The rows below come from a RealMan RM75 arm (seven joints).
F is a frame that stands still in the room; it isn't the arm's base.
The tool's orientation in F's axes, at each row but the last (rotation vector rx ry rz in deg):
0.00, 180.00, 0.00
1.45, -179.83, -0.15
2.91, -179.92, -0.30
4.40, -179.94, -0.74
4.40, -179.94, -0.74
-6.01, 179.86, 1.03
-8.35, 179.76, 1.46
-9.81, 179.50, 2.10
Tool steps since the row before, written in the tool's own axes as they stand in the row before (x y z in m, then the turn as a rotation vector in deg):
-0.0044, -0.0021, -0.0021, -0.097, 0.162, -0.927
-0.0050, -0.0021, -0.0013, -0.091, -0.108, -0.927
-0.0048, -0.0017, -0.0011, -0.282, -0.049, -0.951
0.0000, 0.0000, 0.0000, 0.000, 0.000, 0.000
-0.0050, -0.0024, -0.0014, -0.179, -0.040, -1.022
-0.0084, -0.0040, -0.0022, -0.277, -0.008, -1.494
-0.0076, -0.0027, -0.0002, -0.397, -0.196, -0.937
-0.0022, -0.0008, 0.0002, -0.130, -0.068, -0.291
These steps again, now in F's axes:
0.0044, -0.0021, 0.0021, 0.097, 0.162, 0.927
0.0050, -0.0020, 0.0013, 0.095, -0.108, 0.927
0.0049, -0.0015, 0.0011, 0.284, -0.043, 0.951
0.0000, 0.0000, 0.0000, 0.000, 0.000, 0.000
0.0051, -0.0022, 0.0014, 0.181, -0.040, 1.022
0.0086, -0.0035, 0.0022, 0.277, -0.007, 1.494
0.0078, -0.0020, 0.0002, 0.414, -0.174, 0.934
0.0023, -0.0006, -0.0002, 0.136, -0.060, 0.290

